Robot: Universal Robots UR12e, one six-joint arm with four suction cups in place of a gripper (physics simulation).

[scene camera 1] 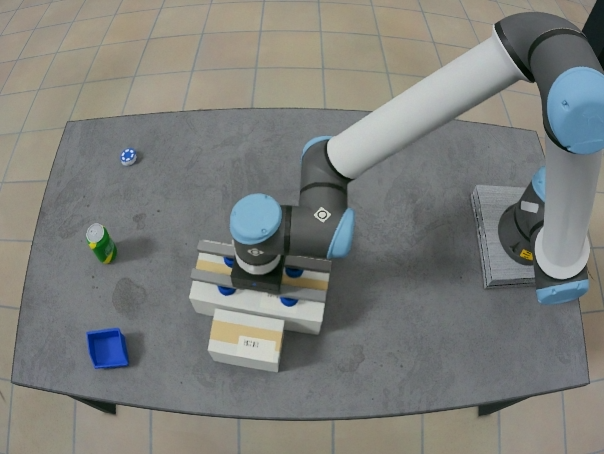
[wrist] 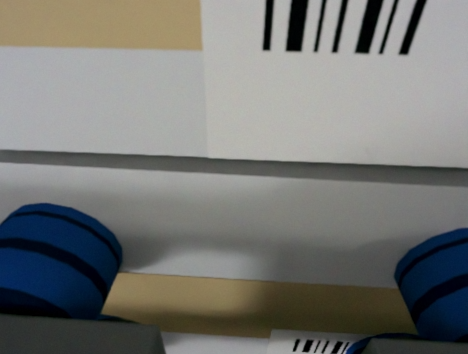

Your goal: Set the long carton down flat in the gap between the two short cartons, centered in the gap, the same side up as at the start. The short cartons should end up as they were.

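Pixels of known places: end effector, tool point: (wrist: 252,274); arm's base, origin of the base link: (scene camera 1: 524,235).
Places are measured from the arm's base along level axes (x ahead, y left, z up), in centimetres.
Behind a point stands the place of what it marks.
Note:
The long white carton (scene camera 1: 305,317) {y 22.9, x 62.5, z 3.8 cm} (wrist: 250,220) {y 8.7, x 72.0, z 3.9 cm}, with a tan band and a label on top, lies level in the gap, on or very close above the table. My gripper (scene camera 1: 260,281) {y 13.9, x 72.4, z 2.2 cm} (wrist: 257,280) {y 13.9, x 72.4, z 2.2 cm} is over it, its blue suction cups against the carton's top. The front short carton (scene camera 1: 227,347) {y 30.8, x 79.4, z 3.9 cm} stands just in front, hiding part of the long carton's front face. The rear short carton (wrist: 300,110) {y 5.0, x 70.5, z 3.9 cm} shows in the wrist view, beyond a narrow grey strip and nearly parallel; the arm hides it in the scene view. The spacing at the front is hard to judge.
A green can (scene camera 1: 102,245) {y 7.2, x 113.8, z 4.0 cm} stands on the left of the grey table (scene camera 1: 165,200) {y -12.3, x 100.2, z -6.3 cm}, with a blue open box (scene camera 1: 108,348) {y 32.0, x 112.3, z -5.5 cm} at the front left and a blue-and-white round object (scene camera 1: 128,156) {y -26.3, x 114.5, z -4.0 cm} at the back left. The arm's base stands on a grey block (scene camera 1: 485,240) {y 0.8, x 13.5, z -1.5 cm} at the right.

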